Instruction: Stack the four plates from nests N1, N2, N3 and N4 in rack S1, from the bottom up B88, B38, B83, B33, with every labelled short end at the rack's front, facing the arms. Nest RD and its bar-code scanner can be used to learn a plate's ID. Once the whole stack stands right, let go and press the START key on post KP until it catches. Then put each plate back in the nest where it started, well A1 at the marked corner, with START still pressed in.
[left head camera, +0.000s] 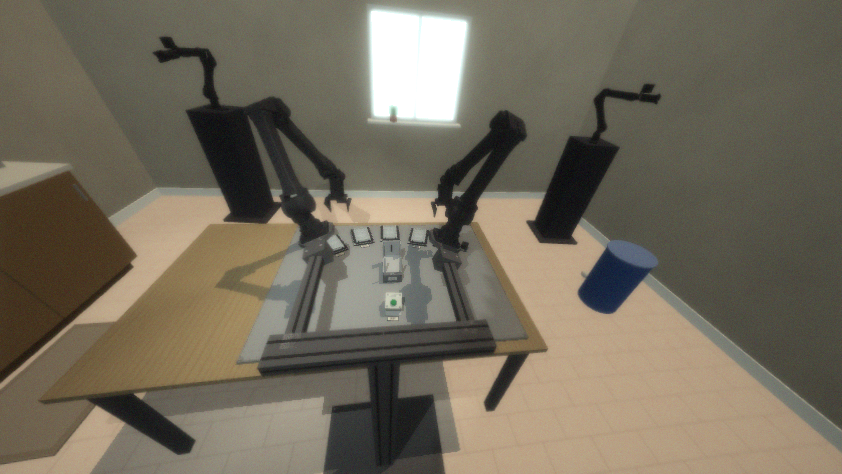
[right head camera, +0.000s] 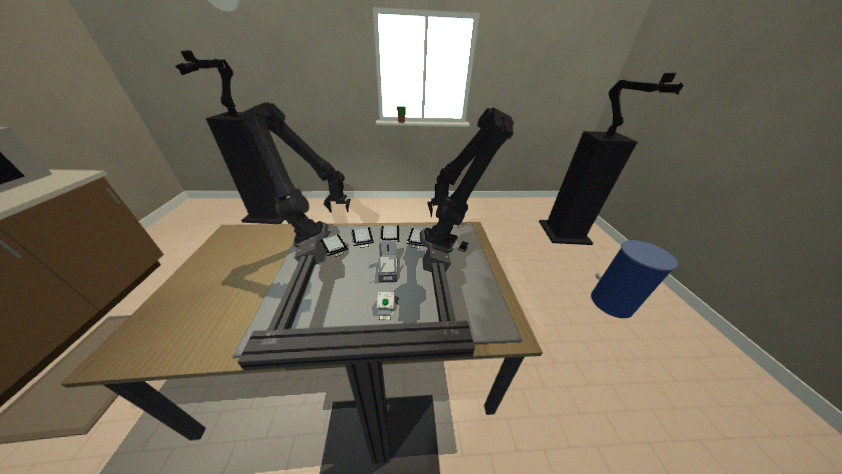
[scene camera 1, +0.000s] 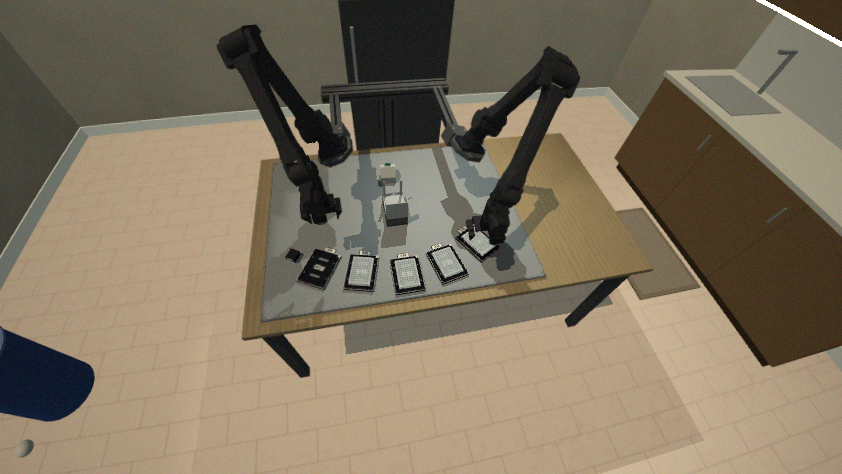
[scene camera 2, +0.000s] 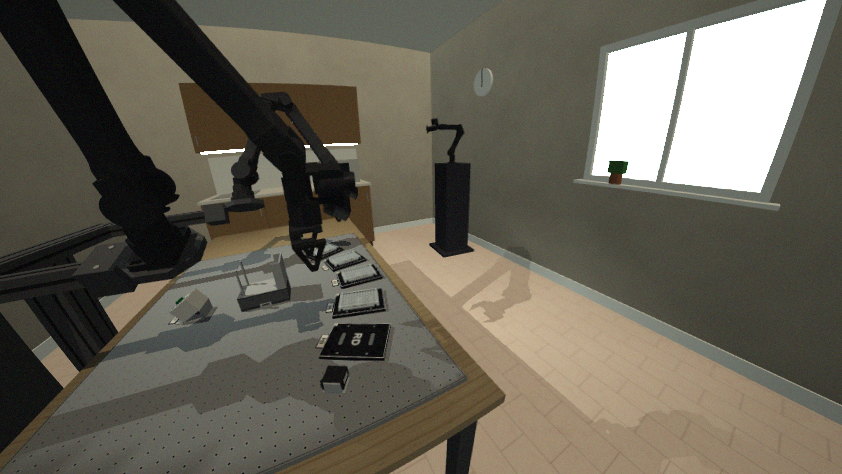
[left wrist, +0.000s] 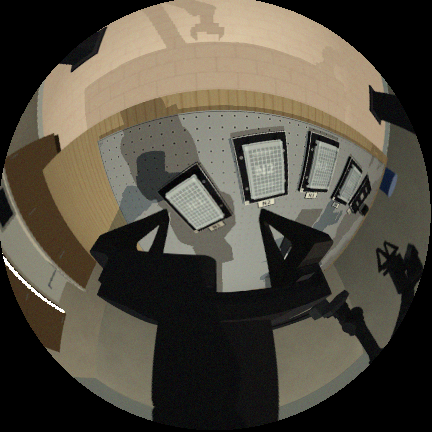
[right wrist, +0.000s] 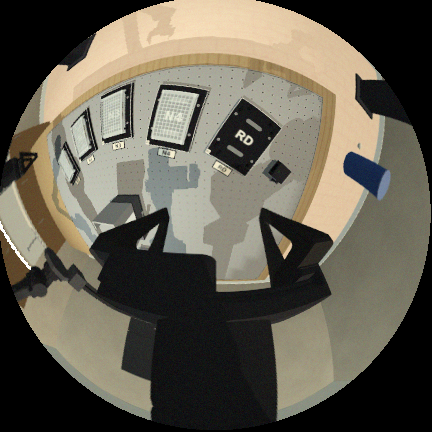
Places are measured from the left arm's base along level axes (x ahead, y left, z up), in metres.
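Where they show: left gripper, between the fingertips: (left head camera: 339, 211) (right head camera: 339, 212) (scene camera 1: 481, 237) (scene camera 2: 338, 219) (left wrist: 213, 213); right gripper, between the fingertips: (left head camera: 442, 216) (scene camera 2: 312, 262) (left wrist: 380, 244) (right wrist: 213, 212); left arm's base, origin of its link: (left head camera: 315, 233) (right head camera: 309, 233) (scene camera 1: 469, 146); right arm's base, origin of its link: (left head camera: 445, 239) (right head camera: 437, 239) (scene camera 1: 333, 148) (scene camera 2: 163, 249).
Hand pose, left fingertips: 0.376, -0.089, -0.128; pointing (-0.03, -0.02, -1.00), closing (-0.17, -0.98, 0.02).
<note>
Each offset is from my left fingertips to the top centre of the thing, as dx, dy, dz. "spot": to the spot under its first point. Level surfaces: height alone.
White well plates lie in nests N1 @(-0.084, +0.056, -0.149) (left wrist: 196, 202) (scene camera 1: 478, 242), N2 @(-0.025, -0.115, -0.149) (left wrist: 265, 172) (scene camera 1: 448, 263), N3 @(-0.023, -0.290, -0.149) (right wrist: 115, 112) (scene camera 1: 407, 272) and N4 @(-0.087, -0.464, -0.149) (right wrist: 174, 117) (scene camera 1: 361, 270). Their ID labels are too small to read. Black nest RD @(-0.162, -0.646, -0.141) (right wrist: 235, 135) (scene camera 2: 341, 348) holds no plate; the dark scanner @(spot: -0.234, -0.706, -0.141) (right wrist: 277, 171) (scene camera 2: 334, 378) stands beside it. Grey rack S1 @(-0.360, -0.245, -0.027) (scene camera 1: 395, 214) (scene camera 2: 263, 301) holds no plate. Post KP @(-0.607, -0.209, -0.091) (scene camera 1: 387, 174) (scene camera 2: 191, 307) bears the green START key @(-0.616, -0.207, -0.101) (left head camera: 393, 302). My left gripper (left wrist: 213, 213) is open and empty above and near N1. My right gripper (right wrist: 213, 212) is open and empty, above the board on the arms' side of N4 and RD.
The perforated grey board @(dz -0.175) (scene camera 2: 147, 406) lies on a wooden table @(dz -0.188) (scene camera 1: 589, 217). The rack's upright walls and thin posts stand between the nests and post KP. A beam frame @(spot: -0.934, -0.102, +0.123) (left head camera: 377, 344) carries both arms. A blue bin (left head camera: 615, 279) stands on the floor beyond the table.
</note>
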